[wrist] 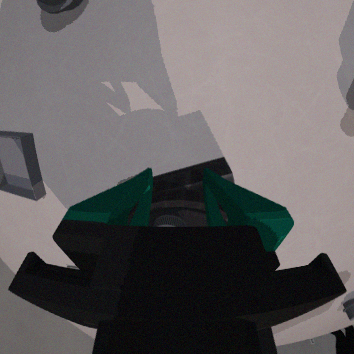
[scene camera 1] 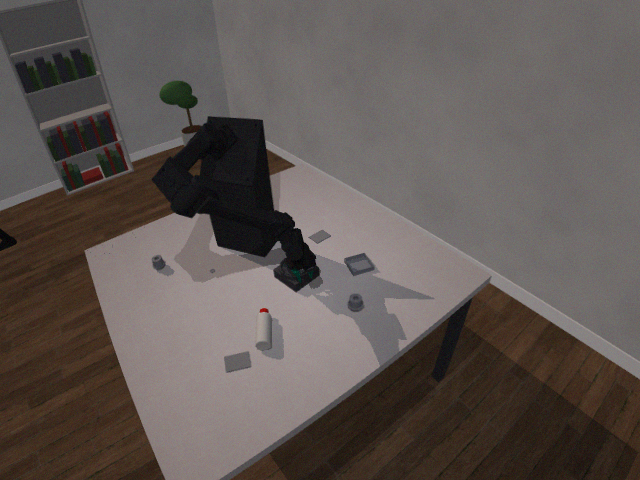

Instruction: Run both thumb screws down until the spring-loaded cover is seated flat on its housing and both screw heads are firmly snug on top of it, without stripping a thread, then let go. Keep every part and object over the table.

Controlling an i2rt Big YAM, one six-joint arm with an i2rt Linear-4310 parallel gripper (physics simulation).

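Pixels of known places: gripper, fingertip midpoint: (wrist: 177,174) (scene camera 1: 305,279); arm's base, origin of the base link: (scene camera 1: 221,142).
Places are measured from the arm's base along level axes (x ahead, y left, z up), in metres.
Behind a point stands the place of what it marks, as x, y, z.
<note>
The dark housing with its cover (scene camera 1: 285,275) {0.368, -0.043, -0.413} (wrist: 218,170) {0.420, -0.032, -0.437} stands on the table below my gripper. A grey knurled thumb screw head (wrist: 169,220) {0.402, 0.014, -0.407} shows partly between my fingers, its near side hidden by the gripper body. The second screw cannot be made out. My gripper (scene camera 1: 303,273) {0.431, 0.000, -0.424} (wrist: 177,174) {0.431, 0.000, -0.424} points down over the housing, its green fingers partly open, with nothing held between them. Whether the cover lies flat and how far the screws are down cannot be told.
On the table (scene camera 1: 196,413) {0.580, -0.572, -0.467} are a grey open tray (scene camera 1: 353,271) {0.498, 0.189, -0.467} (wrist: 36,170) {0.469, 0.189, -0.461} to the right, grey knob-like parts (scene camera 1: 355,302) {0.641, 0.038, -0.419} (scene camera 1: 158,262) {-0.090, -0.359, -0.426}, a white bottle with a red cap (scene camera 1: 263,330) {0.511, -0.258, -0.418}, and flat grey plates (scene camera 1: 237,361) {0.518, -0.378, -0.464} (scene camera 1: 320,236) {0.243, 0.257, -0.464}.
</note>
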